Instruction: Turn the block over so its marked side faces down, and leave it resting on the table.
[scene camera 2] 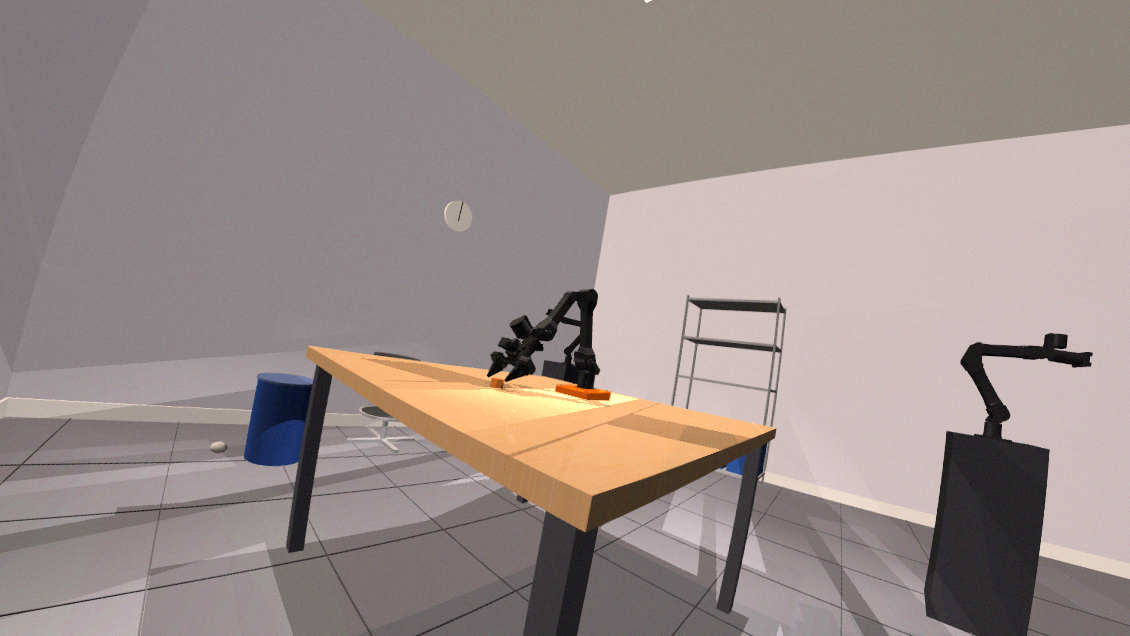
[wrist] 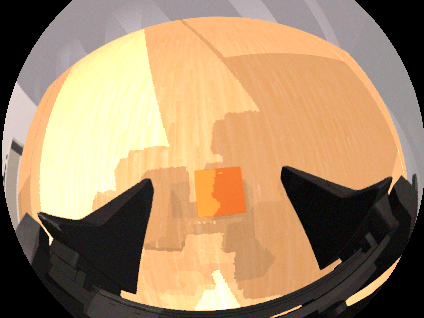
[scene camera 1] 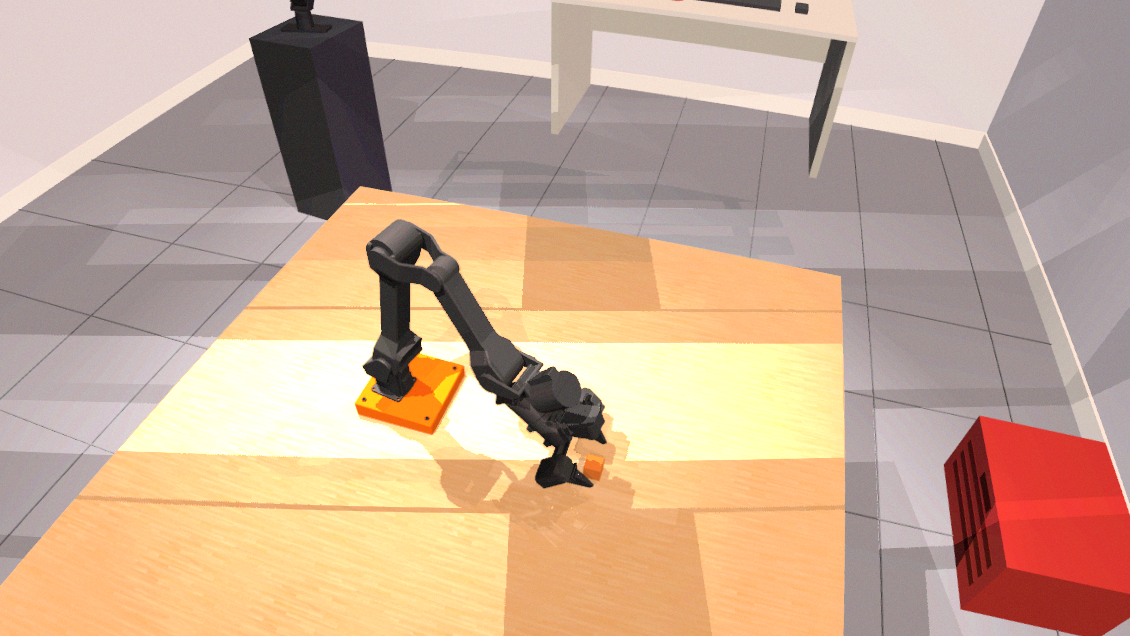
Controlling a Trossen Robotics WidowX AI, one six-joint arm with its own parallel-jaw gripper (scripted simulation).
Labels:
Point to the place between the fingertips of my gripper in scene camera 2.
495,378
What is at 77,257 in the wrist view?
My gripper.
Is my gripper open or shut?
Open.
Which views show my gripper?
Scene camera 2, the wrist view and scene camera 1: all of them.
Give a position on a block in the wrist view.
219,191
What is my gripper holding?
Nothing.

